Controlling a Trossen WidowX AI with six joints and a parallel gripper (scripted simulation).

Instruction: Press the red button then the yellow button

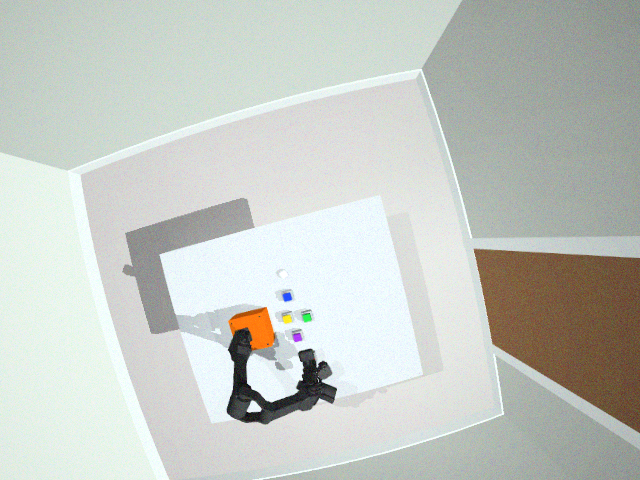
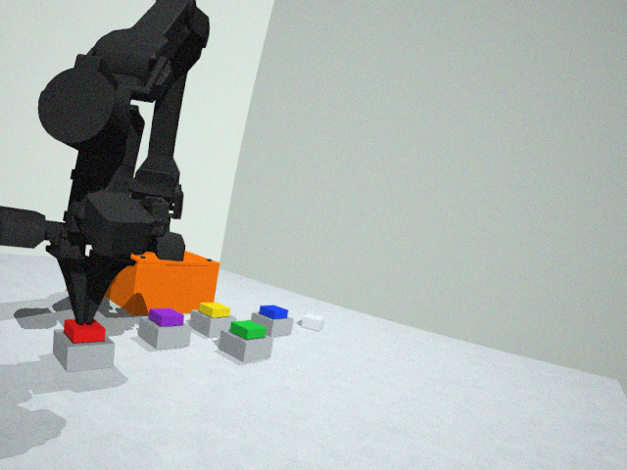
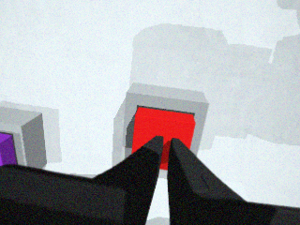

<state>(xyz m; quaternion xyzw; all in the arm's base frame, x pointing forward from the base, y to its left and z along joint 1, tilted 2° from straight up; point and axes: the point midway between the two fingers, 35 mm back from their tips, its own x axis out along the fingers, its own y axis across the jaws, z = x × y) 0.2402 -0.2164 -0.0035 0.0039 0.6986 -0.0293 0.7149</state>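
Right now my gripper tip is 1 cm above the red button. From my gripper tip the other things lie so: green button 4 cm ahead, 20 cm to the left, 1 cm below; then purple button 3 cm behind, 12 cm to the left, 1 cm below; then yellow button 5 cm behind, 22 cm to the left, 1 cm below.
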